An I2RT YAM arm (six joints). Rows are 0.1 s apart.
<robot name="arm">
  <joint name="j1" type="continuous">
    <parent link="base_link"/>
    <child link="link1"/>
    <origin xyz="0 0 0.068" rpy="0 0 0"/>
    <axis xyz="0 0 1"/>
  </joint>
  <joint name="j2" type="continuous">
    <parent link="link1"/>
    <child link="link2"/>
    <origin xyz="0.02 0.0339 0.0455" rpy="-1.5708 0 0"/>
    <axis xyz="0 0 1"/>
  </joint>
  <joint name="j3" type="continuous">
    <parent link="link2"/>
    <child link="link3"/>
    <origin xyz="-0.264 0 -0.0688" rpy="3.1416 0 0"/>
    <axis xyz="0 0 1"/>
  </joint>
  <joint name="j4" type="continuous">
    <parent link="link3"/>
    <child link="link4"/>
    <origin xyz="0.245 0.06 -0.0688" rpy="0 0 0"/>
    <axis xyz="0 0 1"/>
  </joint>
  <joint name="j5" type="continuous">
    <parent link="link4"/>
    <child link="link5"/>
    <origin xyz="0.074 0.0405 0.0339" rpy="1.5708 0 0"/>
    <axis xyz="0 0 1"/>
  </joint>
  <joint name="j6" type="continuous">
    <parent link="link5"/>
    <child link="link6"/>
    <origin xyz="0.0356 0 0.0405" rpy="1.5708 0 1.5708"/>
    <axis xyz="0 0 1"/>
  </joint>
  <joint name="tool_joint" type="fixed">
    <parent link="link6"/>
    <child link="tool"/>
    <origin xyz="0 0 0" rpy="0 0 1.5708"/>
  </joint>
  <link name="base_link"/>
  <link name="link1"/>
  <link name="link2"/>
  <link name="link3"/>
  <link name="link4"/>
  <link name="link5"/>
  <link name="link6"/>
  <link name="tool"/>
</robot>
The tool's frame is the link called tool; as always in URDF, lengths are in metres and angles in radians. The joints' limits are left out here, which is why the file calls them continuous.
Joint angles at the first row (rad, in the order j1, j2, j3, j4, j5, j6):
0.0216, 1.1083, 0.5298, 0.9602, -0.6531, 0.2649
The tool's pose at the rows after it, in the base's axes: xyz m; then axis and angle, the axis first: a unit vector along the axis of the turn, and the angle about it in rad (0 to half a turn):
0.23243 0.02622 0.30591 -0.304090 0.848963 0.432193 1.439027
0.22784 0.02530 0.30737 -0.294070 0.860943 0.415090 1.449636
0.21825 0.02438 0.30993 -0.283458 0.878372 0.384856 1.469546
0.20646 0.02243 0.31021 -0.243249 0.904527 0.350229 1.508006
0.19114 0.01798 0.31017 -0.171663 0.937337 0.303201 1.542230
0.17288 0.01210 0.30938 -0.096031 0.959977 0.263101 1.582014
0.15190 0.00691 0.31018 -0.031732 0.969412 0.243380 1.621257
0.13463 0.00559 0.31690 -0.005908 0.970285 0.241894 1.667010
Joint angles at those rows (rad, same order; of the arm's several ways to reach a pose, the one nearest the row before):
0.0201, 1.0925, 0.5308, 0.9396, -0.6503, 0.2539
0.0185, 1.0531, 0.5308, 0.8671, -0.6337, 0.2326
0.0185, 0.9802, 0.5311, 0.7385, -0.6083, 0.1911
0.0182, 0.8930, 0.5308, 0.5725, -0.5523, 0.1666
0.0128, 0.7892, 0.5308, 0.3898, -0.4515, 0.1630
-0.0029, 0.6793, 0.5315, 0.2106, -0.3620, 0.1826
-0.0258, 0.5668, 0.5407, 0.0384, -0.3091, 0.2216
-0.0376, 0.4953, 0.5843, -0.1225, -0.3039, 0.2442

